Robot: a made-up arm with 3 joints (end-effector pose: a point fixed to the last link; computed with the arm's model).
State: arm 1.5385 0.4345 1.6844
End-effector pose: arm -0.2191 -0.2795 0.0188 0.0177 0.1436 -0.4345
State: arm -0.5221 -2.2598 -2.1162
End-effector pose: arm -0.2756 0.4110 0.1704 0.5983 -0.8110 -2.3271
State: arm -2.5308 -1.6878 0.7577
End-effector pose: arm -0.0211 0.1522 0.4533 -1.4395 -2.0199 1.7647
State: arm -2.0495 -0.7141 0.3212
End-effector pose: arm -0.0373 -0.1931 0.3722 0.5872 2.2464 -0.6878
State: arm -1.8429 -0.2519 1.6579
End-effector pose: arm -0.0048 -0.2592 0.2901 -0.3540 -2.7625 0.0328
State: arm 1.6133 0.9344 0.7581
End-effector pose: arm -0.4048 -0.1442 -0.0277 -0.3613 -0.7906 -0.8913
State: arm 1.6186 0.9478 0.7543
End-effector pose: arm -0.4071 -0.1400 -0.0301 -0.3660 -0.7970 -0.9048
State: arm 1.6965 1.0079 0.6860
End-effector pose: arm -0.4064 -0.1193 -0.0665 -0.3886 -0.9206 -0.9742
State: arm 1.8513 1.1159 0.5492
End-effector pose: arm -0.3887 -0.0799 -0.1400 -0.4313 -1.1565 -1.1102
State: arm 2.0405 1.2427 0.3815
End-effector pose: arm -0.3416 -0.0317 -0.2258 -0.4853 -1.4202 -1.2902
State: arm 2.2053 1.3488 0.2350
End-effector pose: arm -0.2799 0.0094 -0.2909 -0.5348 -1.6228 -1.4620
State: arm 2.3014 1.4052 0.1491
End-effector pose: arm -0.2362 0.0311 -0.3226 -0.5636 -1.7297 -1.5657
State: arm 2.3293 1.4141 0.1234
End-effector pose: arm -0.2223 0.0346 -0.3306 -0.5701 -1.7638 -1.5893
